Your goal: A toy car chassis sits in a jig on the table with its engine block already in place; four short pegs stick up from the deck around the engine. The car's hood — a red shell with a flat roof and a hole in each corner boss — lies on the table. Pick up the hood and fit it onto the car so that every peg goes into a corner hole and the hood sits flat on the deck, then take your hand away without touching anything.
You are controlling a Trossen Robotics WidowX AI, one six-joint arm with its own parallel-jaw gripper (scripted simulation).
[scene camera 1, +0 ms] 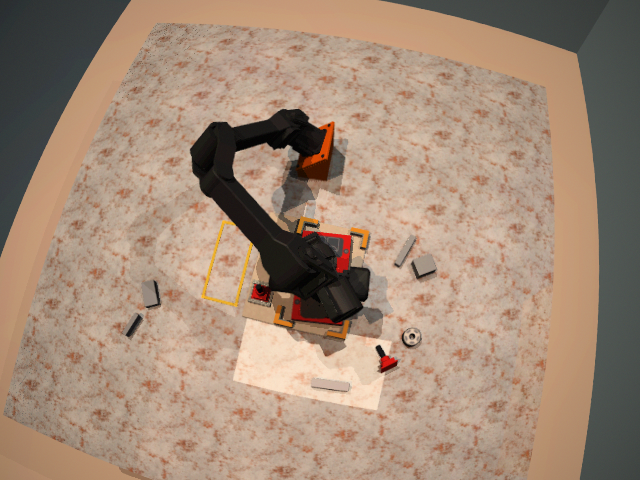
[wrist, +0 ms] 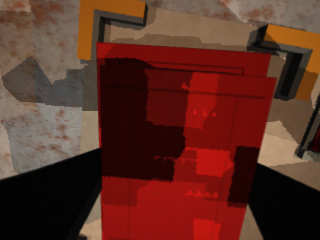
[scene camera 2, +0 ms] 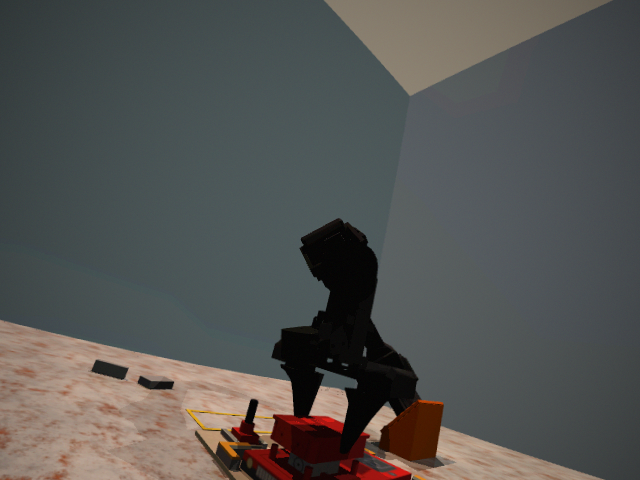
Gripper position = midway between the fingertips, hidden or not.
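Note:
Gripper [scene camera 2: 319, 440] [scene camera 1: 319, 290] [wrist: 175, 160], holding a red hood.

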